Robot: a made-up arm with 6 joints.
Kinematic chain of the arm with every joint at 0, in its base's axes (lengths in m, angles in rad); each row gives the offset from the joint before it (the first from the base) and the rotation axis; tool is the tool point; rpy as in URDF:
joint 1: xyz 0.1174 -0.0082 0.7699 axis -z
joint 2: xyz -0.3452 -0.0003 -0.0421 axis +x
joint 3: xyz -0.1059 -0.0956 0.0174 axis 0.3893 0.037 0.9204
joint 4: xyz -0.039 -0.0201 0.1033 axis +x
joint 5: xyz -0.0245 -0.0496 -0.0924 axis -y
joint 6: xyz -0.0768 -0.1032 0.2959 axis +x
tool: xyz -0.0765 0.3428 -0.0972 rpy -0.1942 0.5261 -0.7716
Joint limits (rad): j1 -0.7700..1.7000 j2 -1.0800..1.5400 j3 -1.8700..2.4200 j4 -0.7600..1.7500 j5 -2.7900..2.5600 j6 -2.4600..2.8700
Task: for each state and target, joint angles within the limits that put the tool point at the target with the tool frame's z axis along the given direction. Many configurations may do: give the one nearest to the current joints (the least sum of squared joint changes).
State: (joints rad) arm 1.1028 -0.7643 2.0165 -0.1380 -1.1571 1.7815
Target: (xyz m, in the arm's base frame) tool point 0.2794 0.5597 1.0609 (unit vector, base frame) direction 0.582 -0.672 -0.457
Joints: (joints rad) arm 1.1556 -0.5010 1.7258 -0.4409 -1.2380 1.1258
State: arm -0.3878 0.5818 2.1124 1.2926 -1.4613 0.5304
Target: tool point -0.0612 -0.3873 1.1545 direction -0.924 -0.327 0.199
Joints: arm -0.6961 0.7321 1.7629 1.6583 -1.9356 0.6603
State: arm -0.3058 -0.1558 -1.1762 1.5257 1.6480 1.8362
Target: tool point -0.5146 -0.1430 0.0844 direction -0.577 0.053 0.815
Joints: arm -0.0399 -0.4144 -1.6424 0.7443 2.0199 2.4898
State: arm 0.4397 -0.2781 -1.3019 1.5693 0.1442 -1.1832
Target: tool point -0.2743 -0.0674 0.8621 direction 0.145 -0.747 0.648
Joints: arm -0.4363 0.3956 -1.6652 1.1463 -0.3673 -0.5415
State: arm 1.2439 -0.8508 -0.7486 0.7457 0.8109 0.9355
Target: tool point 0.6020 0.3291 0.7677 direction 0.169 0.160 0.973
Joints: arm 1.6932 -0.6672 -1.0477 -0.0022 0.0459 0.6241
